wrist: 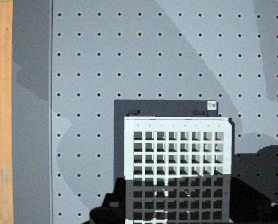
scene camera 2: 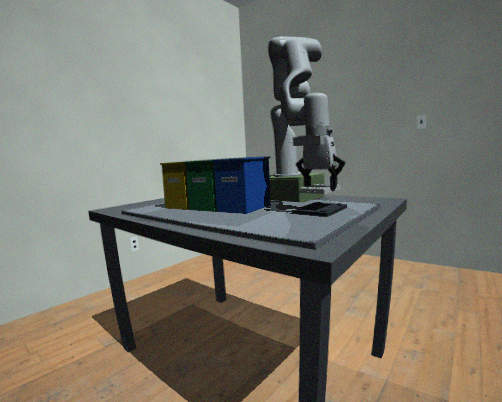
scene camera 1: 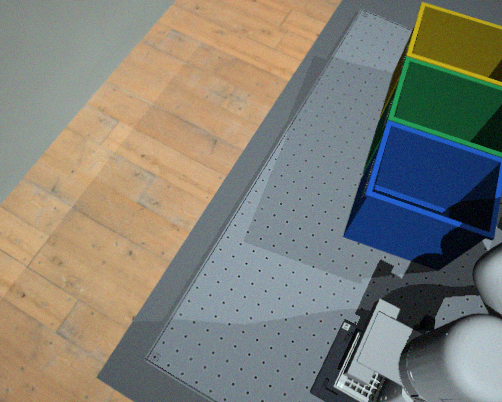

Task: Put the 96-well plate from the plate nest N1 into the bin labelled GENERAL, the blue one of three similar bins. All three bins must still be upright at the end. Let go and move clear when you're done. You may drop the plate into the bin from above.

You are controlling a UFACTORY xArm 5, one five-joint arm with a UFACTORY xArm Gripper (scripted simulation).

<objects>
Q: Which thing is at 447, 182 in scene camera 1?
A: A blue general bin.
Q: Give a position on a 96-well plate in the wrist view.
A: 181, 138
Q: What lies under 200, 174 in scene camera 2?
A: A green bin.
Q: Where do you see a blue general bin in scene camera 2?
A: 242, 185
</objects>
